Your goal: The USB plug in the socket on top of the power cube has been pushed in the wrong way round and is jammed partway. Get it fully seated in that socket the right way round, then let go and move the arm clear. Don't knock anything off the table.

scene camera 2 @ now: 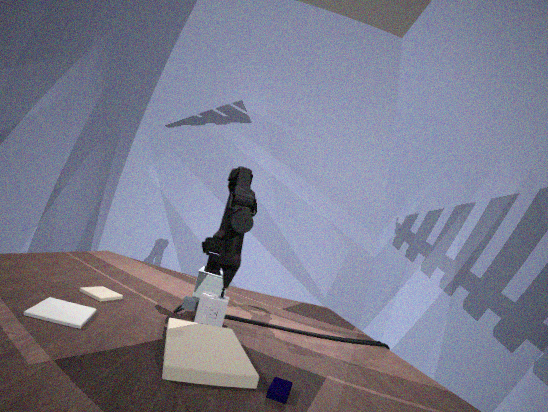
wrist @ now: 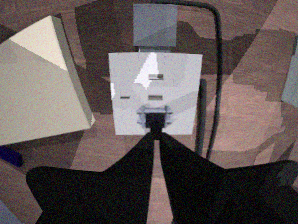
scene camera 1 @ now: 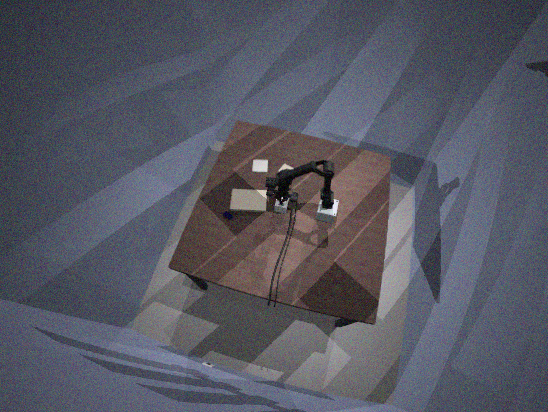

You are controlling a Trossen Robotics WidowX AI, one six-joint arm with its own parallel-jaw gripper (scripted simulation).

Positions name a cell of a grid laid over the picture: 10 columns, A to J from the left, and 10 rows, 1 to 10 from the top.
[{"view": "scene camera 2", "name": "gripper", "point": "E8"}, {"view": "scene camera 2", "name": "cream wedge block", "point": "D9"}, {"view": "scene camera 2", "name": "white power cube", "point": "D8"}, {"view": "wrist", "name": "gripper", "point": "F7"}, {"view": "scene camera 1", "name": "cream wedge block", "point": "E5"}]
